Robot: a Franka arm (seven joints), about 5 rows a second.
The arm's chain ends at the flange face. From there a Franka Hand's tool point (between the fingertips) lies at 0.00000 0.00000 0.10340 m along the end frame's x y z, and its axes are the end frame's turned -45 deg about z.
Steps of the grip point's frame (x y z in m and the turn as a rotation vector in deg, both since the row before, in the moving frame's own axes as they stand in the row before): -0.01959, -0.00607, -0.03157, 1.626, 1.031, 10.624; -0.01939, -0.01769, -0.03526, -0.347, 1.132, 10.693; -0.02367, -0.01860, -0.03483, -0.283, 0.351, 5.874; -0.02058, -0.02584, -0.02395, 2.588, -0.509, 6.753
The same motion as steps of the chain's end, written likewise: -0.01770, 0.01300, -0.03151, 1.879, -0.421, 10.624; -0.02819, 0.00202, -0.03524, 0.555, 1.046, 10.693; -0.03070, 0.00363, -0.03483, 0.048, 0.448, 5.874; -0.02904, -0.00084, -0.02384, 1.470, -2.190, 6.753
